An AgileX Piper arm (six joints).
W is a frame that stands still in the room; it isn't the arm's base.
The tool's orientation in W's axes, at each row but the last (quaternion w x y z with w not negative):
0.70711, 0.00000, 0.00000, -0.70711
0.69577, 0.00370, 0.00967, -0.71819
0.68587, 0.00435, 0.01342, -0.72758
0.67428, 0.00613, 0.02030, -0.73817
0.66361, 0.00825, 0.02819, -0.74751
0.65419, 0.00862, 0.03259, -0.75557
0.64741, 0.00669, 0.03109, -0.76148
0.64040, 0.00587, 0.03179, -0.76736
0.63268, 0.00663, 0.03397, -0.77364
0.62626, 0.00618, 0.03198, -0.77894
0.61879, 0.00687, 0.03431, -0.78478
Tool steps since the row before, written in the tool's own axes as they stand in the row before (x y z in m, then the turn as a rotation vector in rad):
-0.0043, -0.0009, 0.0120, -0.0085, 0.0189, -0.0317
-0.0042, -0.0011, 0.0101, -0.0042, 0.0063, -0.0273
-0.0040, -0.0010, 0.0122, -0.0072, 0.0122, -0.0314
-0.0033, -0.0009, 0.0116, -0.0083, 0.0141, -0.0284
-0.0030, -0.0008, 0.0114, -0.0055, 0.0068, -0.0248
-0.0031, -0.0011, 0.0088, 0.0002, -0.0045, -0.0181
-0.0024, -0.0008, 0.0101, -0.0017, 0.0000, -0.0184
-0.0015, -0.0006, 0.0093, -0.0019, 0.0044, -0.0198
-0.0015, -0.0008, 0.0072, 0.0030, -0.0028, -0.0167
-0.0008, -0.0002, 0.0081, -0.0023, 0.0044, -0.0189
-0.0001, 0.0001, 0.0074, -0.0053, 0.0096, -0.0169
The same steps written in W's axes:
-0.0009, 0.0043, 0.0120, 0.0189, 0.0085, -0.0317
-0.0009, 0.0040, 0.0102, 0.0062, 0.0045, -0.0273
-0.0006, 0.0037, 0.0123, 0.0122, 0.0073, -0.0314
-0.0004, 0.0029, 0.0117, 0.0143, 0.0081, -0.0284
-0.0002, 0.0025, 0.0116, 0.0068, 0.0060, -0.0247
-0.0004, 0.0027, 0.0090, -0.0050, 0.0015, -0.0179
-0.0001, 0.0019, 0.0102, -0.0003, 0.0027, -0.0183
0.0000, 0.0011, 0.0094, 0.0040, 0.0022, -0.0198
-0.0002, 0.0012, 0.0073, -0.0039, -0.0014, -0.0167
0.0002, 0.0004, 0.0081, 0.0042, 0.0024, -0.0189
0.0004, -0.0004, 0.0074, 0.0100, 0.0040, -0.0170

